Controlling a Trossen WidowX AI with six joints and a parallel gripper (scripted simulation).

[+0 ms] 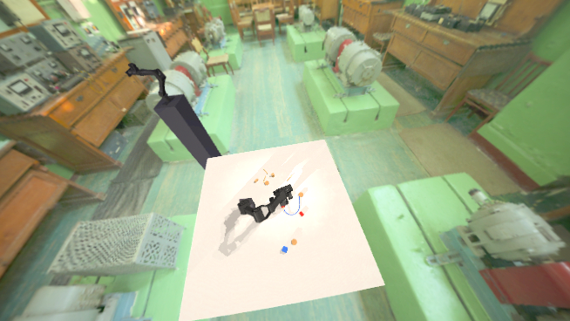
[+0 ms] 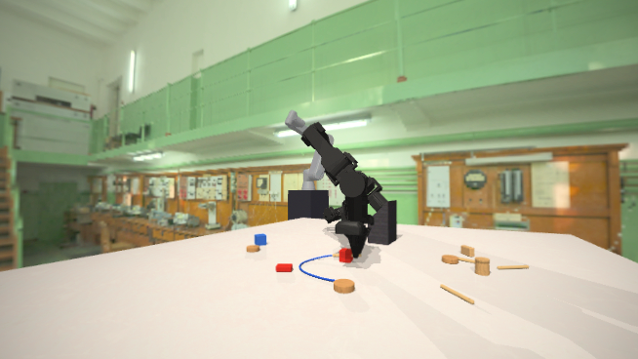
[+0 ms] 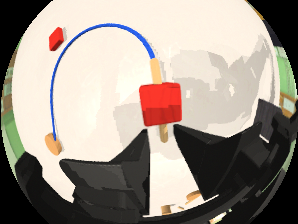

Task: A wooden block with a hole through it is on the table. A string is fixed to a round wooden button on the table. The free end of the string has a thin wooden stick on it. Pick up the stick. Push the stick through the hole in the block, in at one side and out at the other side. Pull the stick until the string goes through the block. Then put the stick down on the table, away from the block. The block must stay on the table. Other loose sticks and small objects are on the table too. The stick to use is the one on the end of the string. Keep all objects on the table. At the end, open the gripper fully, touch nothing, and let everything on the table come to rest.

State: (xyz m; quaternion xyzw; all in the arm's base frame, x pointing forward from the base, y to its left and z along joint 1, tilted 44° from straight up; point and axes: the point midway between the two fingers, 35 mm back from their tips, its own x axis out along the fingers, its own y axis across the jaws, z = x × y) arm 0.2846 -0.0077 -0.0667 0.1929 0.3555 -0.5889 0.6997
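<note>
Right now my gripper tip is 30 mm to the left of the red cube and 10 mm short of it. The rest, counted from my gripper tip: thin wooden stick 40 mm to the right, 10 mm ahead; then flat red piece 160 mm ahead, 100 mm to the right, 10 mm below; then round wooden button 170 mm ahead, 60 mm to the left, 10 mm below.
</note>
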